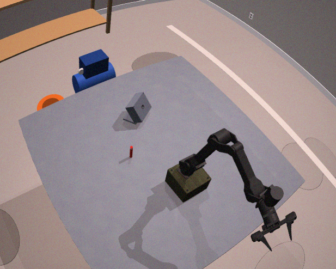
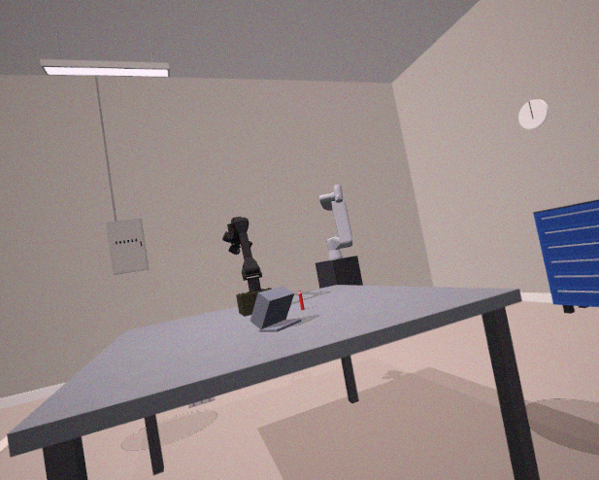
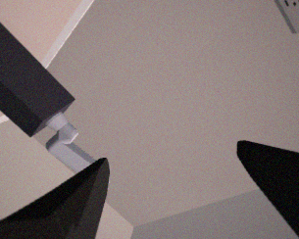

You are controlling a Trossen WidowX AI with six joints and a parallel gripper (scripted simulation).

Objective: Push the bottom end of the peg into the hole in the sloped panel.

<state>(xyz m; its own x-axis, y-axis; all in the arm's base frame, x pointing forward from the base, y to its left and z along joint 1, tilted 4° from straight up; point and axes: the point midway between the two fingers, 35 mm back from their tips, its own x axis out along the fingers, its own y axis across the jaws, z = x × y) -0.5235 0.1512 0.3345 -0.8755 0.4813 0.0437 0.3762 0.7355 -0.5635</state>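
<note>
The peg is 850 mm ahead of my gripper tip, 340 mm below it and 80 mm to the right of it. The rest, counted from my gripper tip: grey sloped panel (1030 mm ahead, 330 mm below, 300 mm to the right).
</note>
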